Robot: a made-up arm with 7 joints. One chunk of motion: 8 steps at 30 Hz.
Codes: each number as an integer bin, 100 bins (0 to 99) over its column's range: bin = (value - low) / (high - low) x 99, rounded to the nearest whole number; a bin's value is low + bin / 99 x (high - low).
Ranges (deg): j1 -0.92..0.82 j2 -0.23..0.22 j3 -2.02..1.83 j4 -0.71..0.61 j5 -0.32..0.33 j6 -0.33..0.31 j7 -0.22..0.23
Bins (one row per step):
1: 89 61 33 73 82 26 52
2: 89 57 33 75 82 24 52
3: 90 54 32 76 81 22 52
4: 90 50 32 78 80 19 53
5: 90 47 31 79 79 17 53
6: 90 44 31 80 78 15 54
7: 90 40 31 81 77 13 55
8: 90 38 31 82 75 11 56
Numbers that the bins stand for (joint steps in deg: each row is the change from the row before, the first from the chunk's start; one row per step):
1: 0.644 0.047 -0.737 0.263 0.218 -0.162 0.016
2: 0.644 0.029 -0.737 0.290 0.218 -0.175 0.016
3: 0.662 0.015 -0.776 0.303 0.212 -0.188 0.016
4: 0.662 -0.003 -0.776 0.330 0.205 -0.207 0.021
5: 0.662 -0.016 -0.814 0.343 0.199 -0.220 0.021
6: 0.662 -0.030 -0.814 0.357 0.192 -0.233 0.025
7: 0.662 -0.048 -0.814 0.370 0.186 -0.246 0.030
8: 0.662 -0.057 -0.814 0.383 0.172 -0.259 0.035

